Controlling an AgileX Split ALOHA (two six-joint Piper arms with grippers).
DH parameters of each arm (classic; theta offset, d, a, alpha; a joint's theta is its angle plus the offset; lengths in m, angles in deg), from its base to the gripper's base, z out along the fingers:
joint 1: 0 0.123 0 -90
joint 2: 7.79 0 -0.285 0
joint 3: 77.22 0 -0.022 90
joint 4: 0 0.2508 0 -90
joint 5: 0 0 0.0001 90
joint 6: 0 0.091 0 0
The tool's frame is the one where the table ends.
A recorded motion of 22 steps. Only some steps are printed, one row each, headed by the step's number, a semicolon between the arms.
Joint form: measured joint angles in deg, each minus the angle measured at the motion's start. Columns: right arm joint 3, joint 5, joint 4, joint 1, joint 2, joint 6; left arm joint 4, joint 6, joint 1, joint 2, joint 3, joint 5.
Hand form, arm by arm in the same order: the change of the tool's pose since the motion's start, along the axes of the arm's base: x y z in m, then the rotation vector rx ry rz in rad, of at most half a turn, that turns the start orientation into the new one. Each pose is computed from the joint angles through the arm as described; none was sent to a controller.
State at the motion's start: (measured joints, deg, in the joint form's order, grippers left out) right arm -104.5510 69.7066 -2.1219 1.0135 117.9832 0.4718; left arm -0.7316 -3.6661 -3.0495 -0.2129 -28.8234 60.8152
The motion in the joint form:
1: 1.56 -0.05 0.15 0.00 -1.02 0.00; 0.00 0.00 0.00 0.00 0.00 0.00
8: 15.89 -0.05 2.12 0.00 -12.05 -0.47; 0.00 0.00 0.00 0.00 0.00 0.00
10: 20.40 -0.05 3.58 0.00 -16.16 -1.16; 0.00 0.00 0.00 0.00 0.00 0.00
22: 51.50 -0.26 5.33 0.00 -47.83 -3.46; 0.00 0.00 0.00 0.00 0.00 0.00
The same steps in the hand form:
1: -0.0051 0.0001 0.0004 0.0024 0.0086 -0.0004; 0.0000 0.0000 0.0000 0.0000 0.0000 0.0000
8: -0.0595 0.0021 0.0118 0.0338 0.0669 0.0014; 0.0000 0.0000 0.0000 0.0000 0.0000 0.0000
10: -0.0794 0.0039 0.0175 0.0567 0.0742 0.0085; 0.0000 0.0000 0.0000 0.0000 0.0000 0.0000
22: -0.2330 0.0038 0.0306 0.0798 0.0604 0.0428; 0.0000 0.0000 0.0000 0.0000 0.0000 0.0000

